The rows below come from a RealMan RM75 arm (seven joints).
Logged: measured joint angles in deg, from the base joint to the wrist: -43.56 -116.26 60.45 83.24 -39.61 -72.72 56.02; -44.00 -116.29 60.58 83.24 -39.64 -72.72 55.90; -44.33 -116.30 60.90 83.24 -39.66 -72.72 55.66; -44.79 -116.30 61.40 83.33 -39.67 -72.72 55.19; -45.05 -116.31 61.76 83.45 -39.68 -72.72 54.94; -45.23 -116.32 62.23 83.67 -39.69 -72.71 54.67; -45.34 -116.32 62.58 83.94 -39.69 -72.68 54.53; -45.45 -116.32 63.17 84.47 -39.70 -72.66 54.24; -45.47 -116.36 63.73 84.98 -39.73 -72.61 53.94; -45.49 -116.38 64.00 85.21 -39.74 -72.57 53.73
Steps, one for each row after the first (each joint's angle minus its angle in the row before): -0.44 -0.03 0.13 0.00 -0.03 0.00 -0.12; -0.33 -0.01 0.32 0.00 -0.02 0.00 -0.24; -0.46 0.00 0.50 0.09 -0.01 0.00 -0.47; -0.26 -0.01 0.36 0.12 -0.01 0.00 -0.25; -0.18 -0.01 0.47 0.22 -0.01 0.01 -0.27; -0.11 0.00 0.35 0.27 0.00 0.03 -0.14; -0.11 0.00 0.59 0.53 -0.01 0.02 -0.29; -0.02 -0.04 0.56 0.51 -0.03 0.05 -0.30; -0.02 -0.02 0.27 0.23 -0.01 0.04 -0.21
